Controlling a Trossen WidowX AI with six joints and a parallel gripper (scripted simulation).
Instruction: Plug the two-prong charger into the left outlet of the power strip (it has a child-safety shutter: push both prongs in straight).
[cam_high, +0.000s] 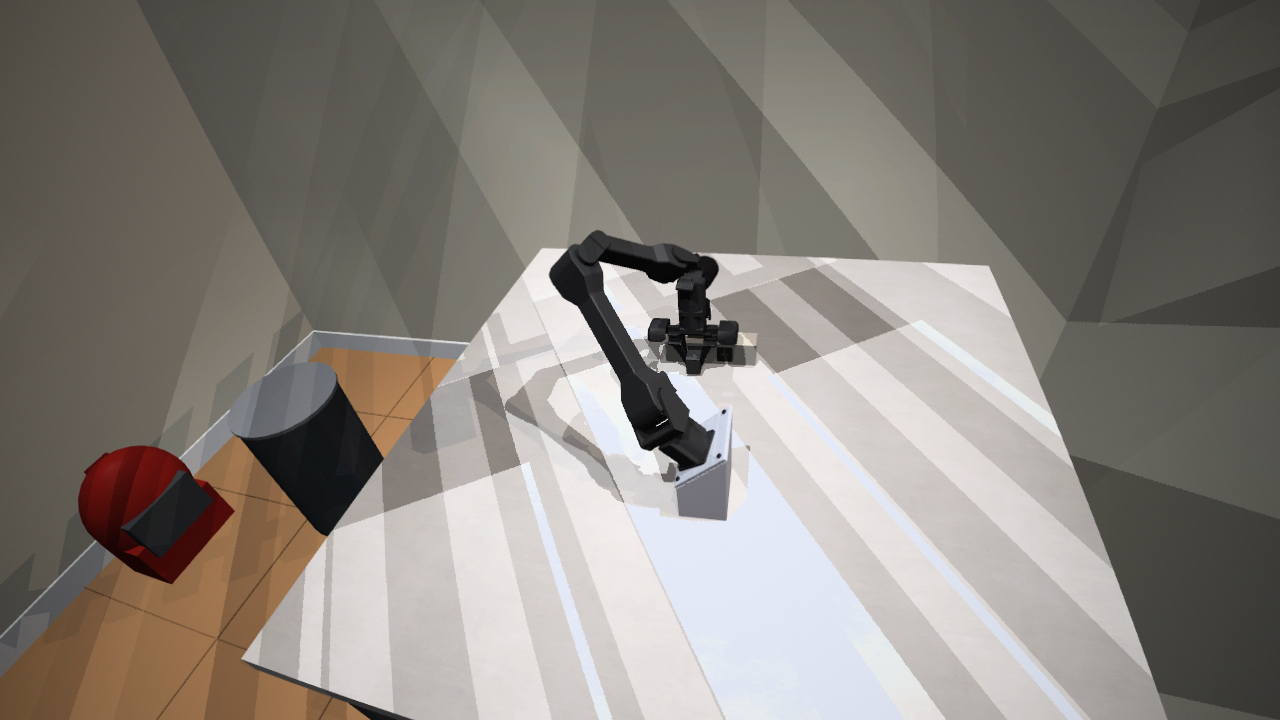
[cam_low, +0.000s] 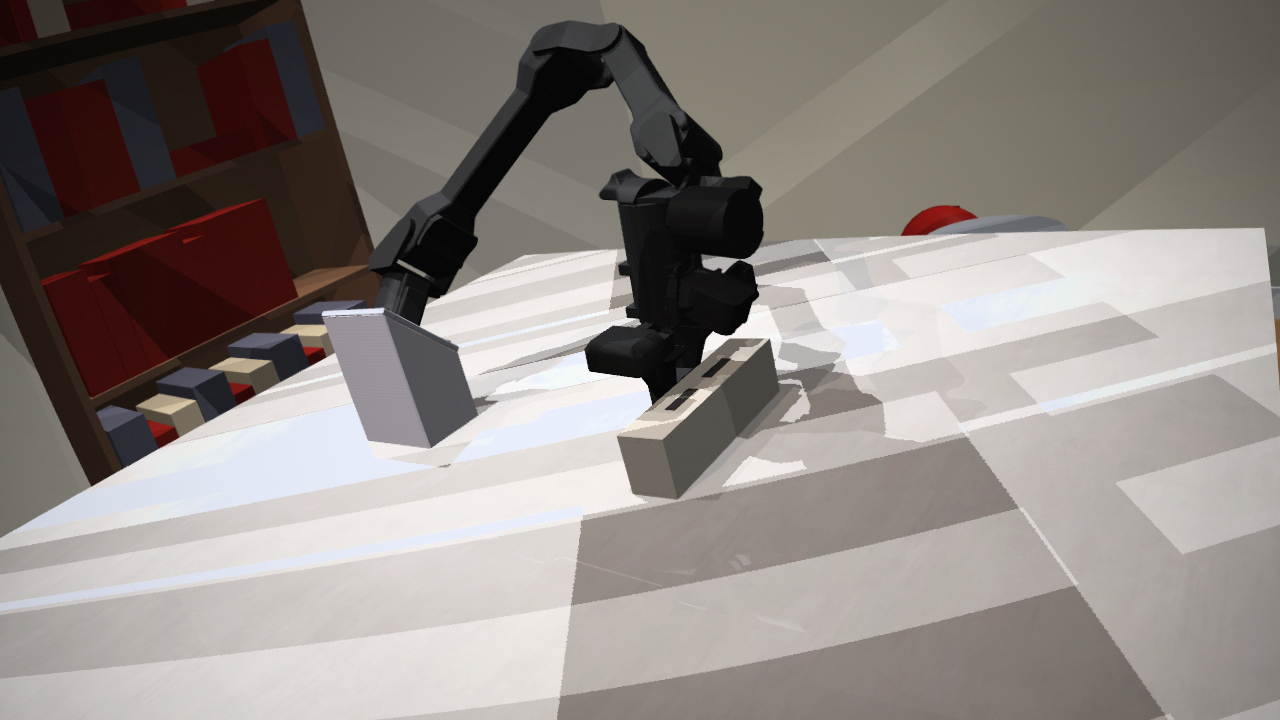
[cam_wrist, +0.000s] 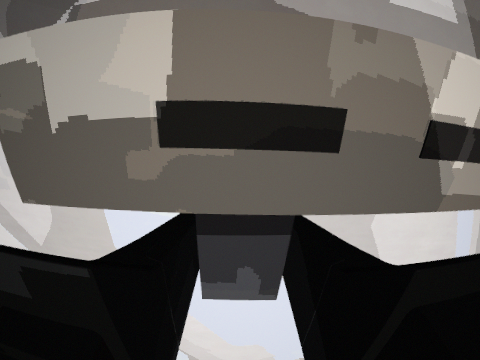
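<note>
Right now the black two-prong charger is 2 cm ahead of my gripper tip and 1 cm above it.
</note>
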